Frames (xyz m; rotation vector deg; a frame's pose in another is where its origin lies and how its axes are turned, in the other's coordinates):
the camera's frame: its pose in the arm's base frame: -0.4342 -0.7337 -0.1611 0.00 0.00 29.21
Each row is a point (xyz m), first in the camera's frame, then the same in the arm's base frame.
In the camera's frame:
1: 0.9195 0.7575 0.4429
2: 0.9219 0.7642 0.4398
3: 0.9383 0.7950 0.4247
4: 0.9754 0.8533 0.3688
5: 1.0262 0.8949 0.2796
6: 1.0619 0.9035 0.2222
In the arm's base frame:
1: -0.0013 0.3762 0.2818
2: -0.0025 0.3832 0.2787
3: -0.0032 0.4181 0.2636
4: 0.0007 0.4871 0.2077
5: 0.0248 0.5482 0.1185
6: 0.0517 0.5731 0.0611

